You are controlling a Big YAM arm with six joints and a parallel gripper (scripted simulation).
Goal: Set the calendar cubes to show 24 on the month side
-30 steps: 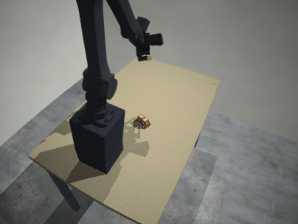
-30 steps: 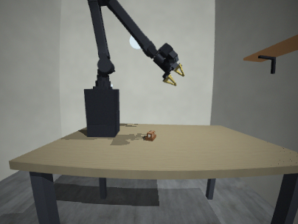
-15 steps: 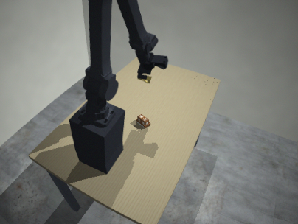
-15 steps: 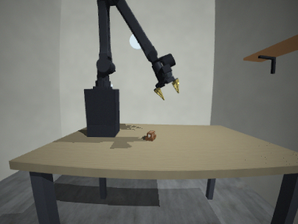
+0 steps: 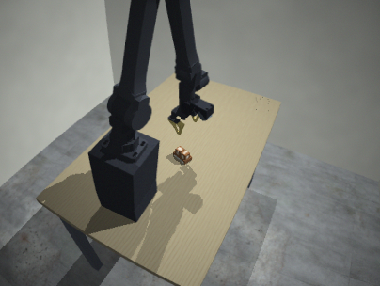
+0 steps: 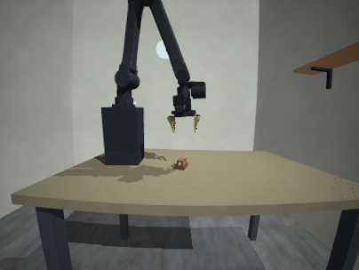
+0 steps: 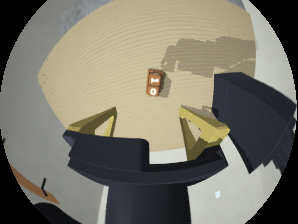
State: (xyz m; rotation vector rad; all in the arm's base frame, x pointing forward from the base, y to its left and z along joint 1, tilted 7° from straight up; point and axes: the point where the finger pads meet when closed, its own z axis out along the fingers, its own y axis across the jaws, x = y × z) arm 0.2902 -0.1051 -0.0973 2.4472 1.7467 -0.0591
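Right now the brown digit cube is 15 cm below my hand and 1 cm behind it. Also, from my hand: brown tray: 16 cm below, 1 cm to the left, 1 cm behind.
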